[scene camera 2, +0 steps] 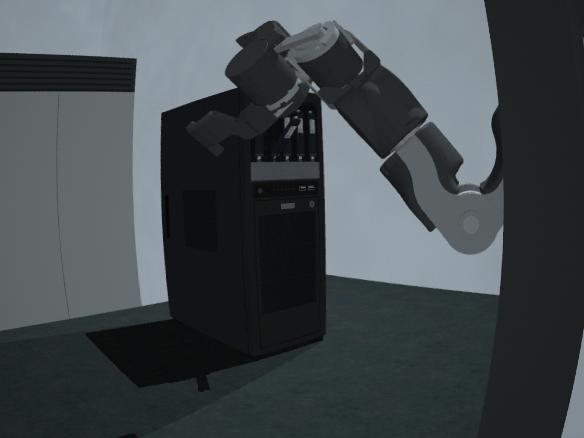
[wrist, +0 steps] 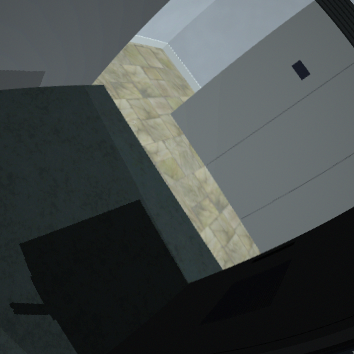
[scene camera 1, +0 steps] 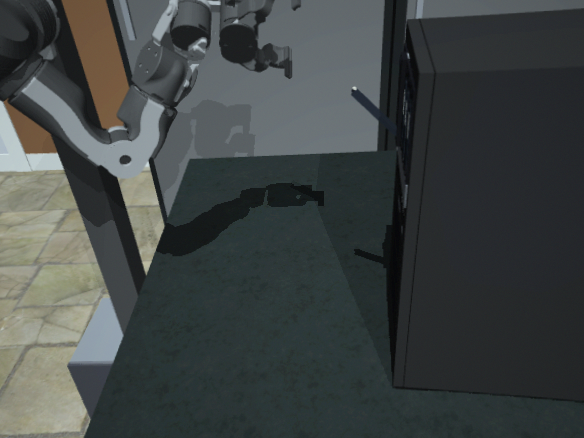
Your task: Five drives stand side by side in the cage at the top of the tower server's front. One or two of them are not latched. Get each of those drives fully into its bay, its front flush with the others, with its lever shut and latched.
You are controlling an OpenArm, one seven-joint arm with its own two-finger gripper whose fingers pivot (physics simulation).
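Observation:
The dark tower server (scene camera 1: pixel 500 225) (scene camera 2: pixel 205 165) (wrist: pixel 240 305) stands upright on the table. In the scene camera 2 view, the drives stand side by side at its front top, partly hidden by my arm. One lever (scene camera 1: pixel 372 107) (scene camera 2: pixel 289 132) sticks out and up from the front, swung open. It seems to belong to the second drive from the left in the scene camera 2 view. Whether that drive sits proud is too dark to tell. The rightmost drive (scene camera 2: pixel 312 125) shows its pale label. My gripper (scene camera 1: pixel 292 33) (scene camera 2: pixel 227 95) is open and empty, in front of the tower's upper part, apart from the lever.
The green table (scene camera 1: pixel 240 325) (scene camera 2: pixel 400 360) (wrist: pixel 60 150) carries the tower and its shadow. A grey cabinet (scene camera 2: pixel 95 200) (wrist: pixel 280 125) stands beyond the table. The dark robot post (scene camera 1: pixel 107 240) (scene camera 2: pixel 535 225) stands at the table's edge. A silver strip (scene camera 2: pixel 285 171) runs below the drives.

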